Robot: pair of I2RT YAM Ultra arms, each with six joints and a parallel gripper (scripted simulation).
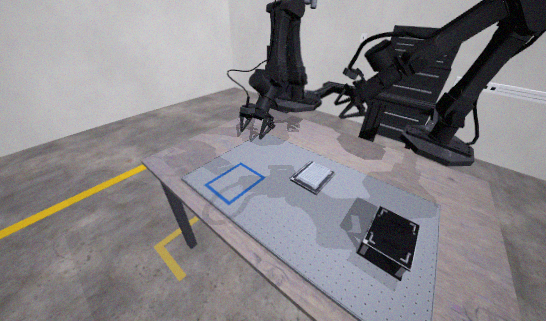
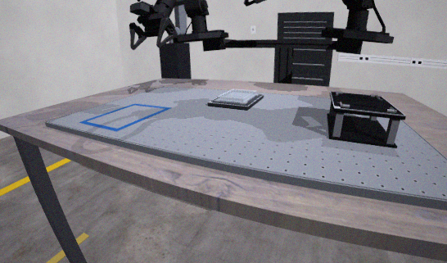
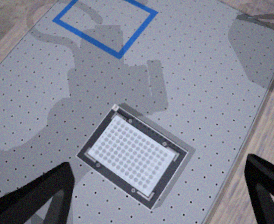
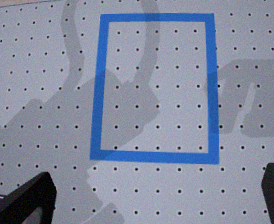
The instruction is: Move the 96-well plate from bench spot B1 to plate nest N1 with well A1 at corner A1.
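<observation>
The white 96-well plate lies 280 mm below my left hand, 50 mm ahead of it and 30 mm to the right of it.
</observation>
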